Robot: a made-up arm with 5 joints. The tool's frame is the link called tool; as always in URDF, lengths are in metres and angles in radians. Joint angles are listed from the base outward.
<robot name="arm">
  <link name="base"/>
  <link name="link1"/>
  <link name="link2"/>
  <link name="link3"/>
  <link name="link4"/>
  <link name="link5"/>
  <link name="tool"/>
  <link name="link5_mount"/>
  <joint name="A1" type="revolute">
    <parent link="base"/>
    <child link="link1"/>
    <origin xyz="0 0 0.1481" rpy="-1.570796 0 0"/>
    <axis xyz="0 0 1"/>
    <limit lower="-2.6" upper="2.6"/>
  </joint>
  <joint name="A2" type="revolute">
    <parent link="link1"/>
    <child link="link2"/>
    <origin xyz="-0.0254 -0.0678 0.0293" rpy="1.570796 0 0"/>
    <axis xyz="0 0 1"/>
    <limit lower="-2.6" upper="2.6"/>
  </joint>
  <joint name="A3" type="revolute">
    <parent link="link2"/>
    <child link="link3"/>
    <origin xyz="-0.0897 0.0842 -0.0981" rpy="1.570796 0 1.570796"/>
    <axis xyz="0 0 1"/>
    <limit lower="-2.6" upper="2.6"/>
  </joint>
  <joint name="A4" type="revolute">
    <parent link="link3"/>
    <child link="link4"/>
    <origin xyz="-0.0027 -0.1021 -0.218" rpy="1.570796 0 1.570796"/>
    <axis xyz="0 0 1"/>
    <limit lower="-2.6" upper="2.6"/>
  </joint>
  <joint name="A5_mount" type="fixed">
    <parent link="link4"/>
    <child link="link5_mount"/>
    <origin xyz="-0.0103 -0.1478 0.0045"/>
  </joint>
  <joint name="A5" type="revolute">
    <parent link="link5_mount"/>
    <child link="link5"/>
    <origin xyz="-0.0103 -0.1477 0.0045" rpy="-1.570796 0 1.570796"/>
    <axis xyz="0 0 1"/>
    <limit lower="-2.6" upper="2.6"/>
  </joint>
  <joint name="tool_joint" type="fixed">
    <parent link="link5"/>
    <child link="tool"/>
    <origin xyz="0.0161 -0.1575 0.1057" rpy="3.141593 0 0"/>
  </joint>
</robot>
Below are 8 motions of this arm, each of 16 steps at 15 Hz.
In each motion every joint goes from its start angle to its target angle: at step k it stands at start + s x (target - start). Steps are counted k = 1, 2, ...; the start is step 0. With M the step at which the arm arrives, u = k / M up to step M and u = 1 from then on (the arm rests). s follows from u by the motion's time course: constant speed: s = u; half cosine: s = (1 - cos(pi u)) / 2; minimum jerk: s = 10 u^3 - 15 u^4 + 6 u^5.
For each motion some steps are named. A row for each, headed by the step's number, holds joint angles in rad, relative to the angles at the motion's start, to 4 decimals.
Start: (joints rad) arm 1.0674 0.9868 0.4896 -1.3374 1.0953
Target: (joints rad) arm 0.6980 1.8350 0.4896 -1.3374 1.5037
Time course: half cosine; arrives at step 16
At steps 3, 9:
3: -0.0311 0.0715 0.0000 0.0000 0.0344
9: -0.2207 0.5068 0.0000 0.0000 0.2440

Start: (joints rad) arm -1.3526 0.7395 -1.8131 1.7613 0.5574
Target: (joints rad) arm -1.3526 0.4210 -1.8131 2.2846 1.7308
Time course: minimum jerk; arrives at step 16
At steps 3, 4, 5, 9, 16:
3: 0.0000 -0.0155 0.0000 0.0255 0.0572
4: 0.0000 -0.0330 0.0000 0.0542 0.1215
5: 0.0000 -0.0573 0.0000 0.0942 0.2112
9: 0.0000 -0.1962 0.0000 0.3223 0.7228
16: 0.0000 -0.3185 0.0000 0.5233 1.1734

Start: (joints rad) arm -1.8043 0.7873 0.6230 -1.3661 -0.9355
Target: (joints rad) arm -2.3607 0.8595 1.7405 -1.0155 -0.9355
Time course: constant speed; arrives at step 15
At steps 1, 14, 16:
1: -0.0371 0.0048 0.0745 0.0234 0.0000
14: -0.5193 0.0674 1.0430 0.3272 0.0000
16: -0.5564 0.0722 1.1175 0.3506 0.0000

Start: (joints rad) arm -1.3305 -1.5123 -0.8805 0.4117 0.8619
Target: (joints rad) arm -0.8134 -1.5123 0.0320 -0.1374 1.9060
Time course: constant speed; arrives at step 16
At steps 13, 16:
13: 0.4201 0.0000 0.7414 -0.4461 0.8483
16: 0.5171 0.0000 0.9125 -0.5491 1.0441

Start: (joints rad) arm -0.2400 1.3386 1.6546 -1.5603 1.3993
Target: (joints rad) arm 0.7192 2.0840 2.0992 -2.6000 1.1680
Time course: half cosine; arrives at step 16
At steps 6, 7, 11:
6: 0.2961 0.2301 0.1372 -0.3209 -0.0714
7: 0.3860 0.3000 0.1789 -0.4184 -0.0931
11: 0.7461 0.5798 0.3458 -0.8087 -0.1799

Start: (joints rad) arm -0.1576 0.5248 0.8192 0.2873 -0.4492
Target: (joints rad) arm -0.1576 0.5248 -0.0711 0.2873 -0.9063
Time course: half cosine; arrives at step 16
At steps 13, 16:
13: 0.0000 0.0000 -0.8153 0.0000 -0.4186
16: 0.0000 0.0000 -0.8903 0.0000 -0.4571

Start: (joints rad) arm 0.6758 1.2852 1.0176 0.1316 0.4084
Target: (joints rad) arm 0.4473 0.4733 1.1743 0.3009 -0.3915
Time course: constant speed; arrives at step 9
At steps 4, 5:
4: -0.1016 -0.3608 0.0696 0.0752 -0.3555
5: -0.1269 -0.4511 0.0871 0.0941 -0.4444

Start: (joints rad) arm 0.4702 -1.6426 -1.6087 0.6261 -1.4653
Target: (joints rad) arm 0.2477 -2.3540 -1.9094 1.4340 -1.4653
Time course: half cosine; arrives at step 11
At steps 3, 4, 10, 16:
3: -0.0384 -0.1228 -0.0519 0.1394 0.0000
4: -0.0650 -0.2079 -0.0879 0.2361 0.0000
10: -0.2180 -0.6970 -0.2946 0.7915 0.0000
16: -0.2225 -0.7114 -0.3007 0.8079 0.0000

